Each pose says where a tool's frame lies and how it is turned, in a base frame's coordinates. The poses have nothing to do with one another.
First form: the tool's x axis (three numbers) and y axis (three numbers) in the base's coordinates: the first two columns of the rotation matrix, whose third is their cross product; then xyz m.
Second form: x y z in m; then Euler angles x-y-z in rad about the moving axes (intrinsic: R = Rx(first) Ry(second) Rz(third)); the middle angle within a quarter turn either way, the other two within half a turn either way. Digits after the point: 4 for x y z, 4 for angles.
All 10 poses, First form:
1: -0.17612 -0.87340 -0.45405 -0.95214 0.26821 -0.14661 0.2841 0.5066 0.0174
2: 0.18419 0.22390 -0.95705 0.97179 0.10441 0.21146 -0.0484 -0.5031 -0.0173
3: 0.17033 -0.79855 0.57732 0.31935 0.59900 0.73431 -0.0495 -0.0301 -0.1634
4: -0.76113 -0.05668 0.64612 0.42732 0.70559 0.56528 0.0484 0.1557 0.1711
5: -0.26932 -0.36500 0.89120 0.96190 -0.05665 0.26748 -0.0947 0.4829 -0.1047
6: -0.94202 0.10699 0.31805 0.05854 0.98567 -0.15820 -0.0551 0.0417 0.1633
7: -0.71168 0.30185 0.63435 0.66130 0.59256 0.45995 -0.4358 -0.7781 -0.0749
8: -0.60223 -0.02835 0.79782 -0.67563 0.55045 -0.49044 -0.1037 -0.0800 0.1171
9: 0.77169 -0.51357 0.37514 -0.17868 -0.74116 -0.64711 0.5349 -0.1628 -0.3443
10: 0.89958 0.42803 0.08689 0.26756 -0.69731 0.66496 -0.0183 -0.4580 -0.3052
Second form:
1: 0.2841 0.5066 0.0174 -2.7084 0.2525 1.7537
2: -0.0484 -0.5031 -0.0173 1.7727 0.1478 -1.3835
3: -0.0495 -0.0301 -0.1634 -0.1646 -1.2005 -1.0808
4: 0.0484 0.1557 0.1711 -2.1988 -0.5097 -2.6300
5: -0.0947 0.4829 -0.1047 -1.1953 -0.0472 -1.8438
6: -0.0551 0.0417 0.1633 3.0030 -0.3367 -3.0795
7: -0.4358 -0.7781 -0.0749 -2.2647 -0.2393 -2.3929
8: -0.1037 -0.0800 0.1171 1.9686 -0.4392 2.2988
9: 0.5349 -0.1628 -0.3443 -2.5642 0.6565 0.2275
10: -0.0183 -0.4580 -0.3052 2.4823 0.3525 -0.2891
